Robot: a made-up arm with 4 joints.
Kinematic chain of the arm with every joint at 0, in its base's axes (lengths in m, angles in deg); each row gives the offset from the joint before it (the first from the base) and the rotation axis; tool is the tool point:
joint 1: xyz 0 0 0.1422 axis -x
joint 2: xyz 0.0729 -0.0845 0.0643 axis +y
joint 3: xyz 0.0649 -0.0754 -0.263 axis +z
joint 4: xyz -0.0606 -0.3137 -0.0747 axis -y
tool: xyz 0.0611 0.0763 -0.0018
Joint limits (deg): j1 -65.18..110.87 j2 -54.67..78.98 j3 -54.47..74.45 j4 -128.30..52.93
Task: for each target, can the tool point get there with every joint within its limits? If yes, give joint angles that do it. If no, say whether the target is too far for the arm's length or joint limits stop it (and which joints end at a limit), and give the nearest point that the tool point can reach.
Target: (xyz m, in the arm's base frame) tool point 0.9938 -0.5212 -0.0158
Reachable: no: too far | nearest point 0.5474 -0.3043 0.0500 | short by 0.501 m
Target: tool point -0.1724 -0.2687 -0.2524
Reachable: yes | joints -18.70 57.16 34.74 -74.20
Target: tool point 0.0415 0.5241 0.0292
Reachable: no: joint limits stop it (at a limit: joint 1, joint 3) | nearest point 0.0484 0.2638 -0.2280 | short by 0.366 m
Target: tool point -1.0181 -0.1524 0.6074
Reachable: no: too far | nearest point -0.3459 -0.1004 0.4486 | short by 0.693 m
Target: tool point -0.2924 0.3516 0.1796
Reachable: no: joint limits stop it (at a limit: joint 1, joint 2, joint 3, joint 4) | nearest point -0.3402 0.2395 0.2827 | short by 0.160 m
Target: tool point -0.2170 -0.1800 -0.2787
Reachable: yes | joints -38.86 53.77 11.31 -86.59
